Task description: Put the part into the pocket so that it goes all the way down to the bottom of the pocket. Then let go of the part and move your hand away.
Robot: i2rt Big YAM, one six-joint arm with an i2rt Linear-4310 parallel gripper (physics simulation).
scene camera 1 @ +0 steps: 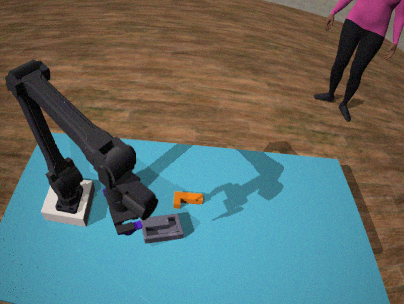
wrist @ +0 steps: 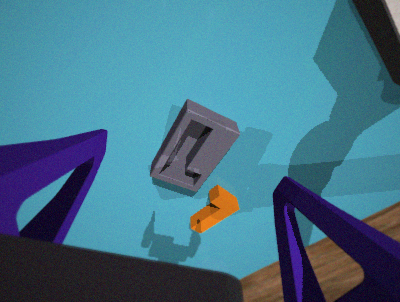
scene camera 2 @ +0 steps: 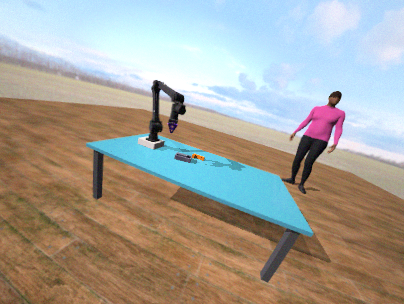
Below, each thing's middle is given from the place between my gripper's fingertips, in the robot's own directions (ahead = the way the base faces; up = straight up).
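Grey pocket block [scene camera 1: 166, 227]: 210 mm below my hand, 110 mm to the left of it, 100 mm ahead of it. Orange L-shaped part [wrist: 223, 204]: 240 mm to the left of my hand, 200 mm ahead of it and likewise 210 mm below it.
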